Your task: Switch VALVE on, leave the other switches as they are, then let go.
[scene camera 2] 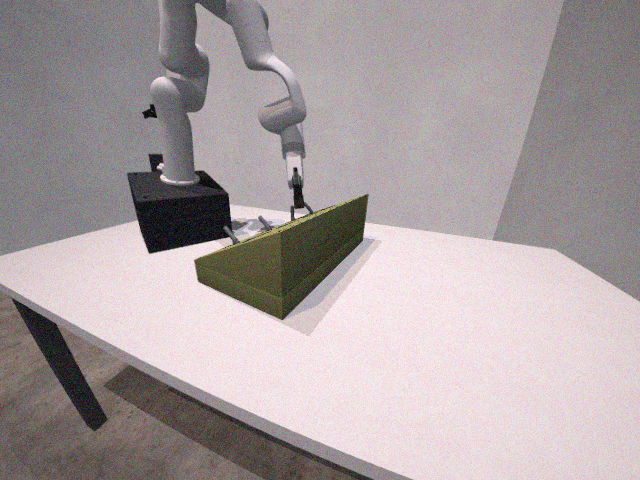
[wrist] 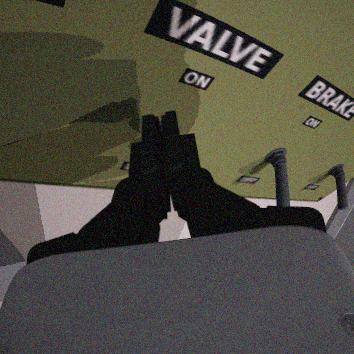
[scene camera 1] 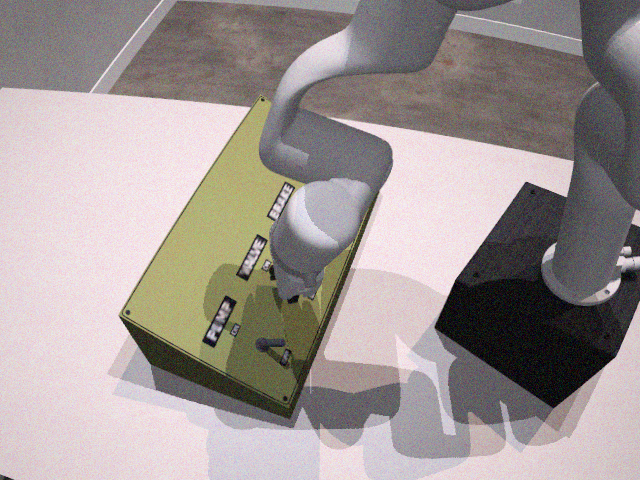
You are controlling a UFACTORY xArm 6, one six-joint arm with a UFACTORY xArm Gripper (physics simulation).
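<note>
The yellow-green switch panel slopes down toward the arm's base. The VALVE label and its ON label show. The VALVE lever stands roughly upright in scene camera 2; the fingers hide it in the wrist view, so its exact end position is unclear. My gripper is shut and empty, its tips at the lever, just below the ON label. The BRAKE lever and the PUMP lever lean toward their OFF sides.
A fourth lever stands beyond BRAKE. The PUMP label is at the near end in scene camera 1. The arm's black base block stands beside the panel's low edge on the white table.
</note>
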